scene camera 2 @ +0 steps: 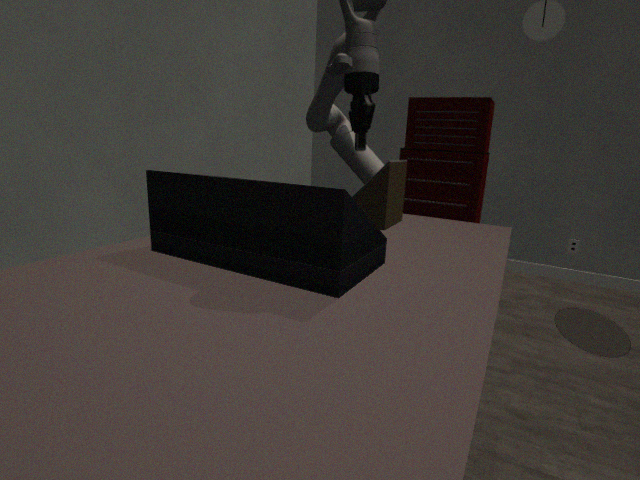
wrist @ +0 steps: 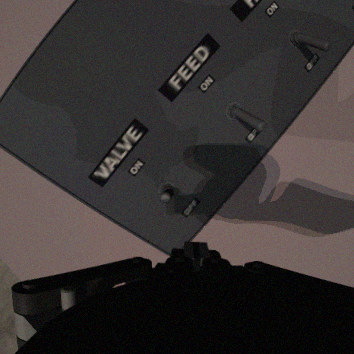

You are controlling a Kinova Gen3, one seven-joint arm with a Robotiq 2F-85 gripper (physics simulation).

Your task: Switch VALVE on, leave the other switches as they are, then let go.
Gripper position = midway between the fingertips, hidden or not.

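A dark switch panel [wrist: 113, 109] is visible. My gripper [scene camera 2: 360, 150] is visible as well; from the wrist, too, I see the gripper [wrist: 194, 257].
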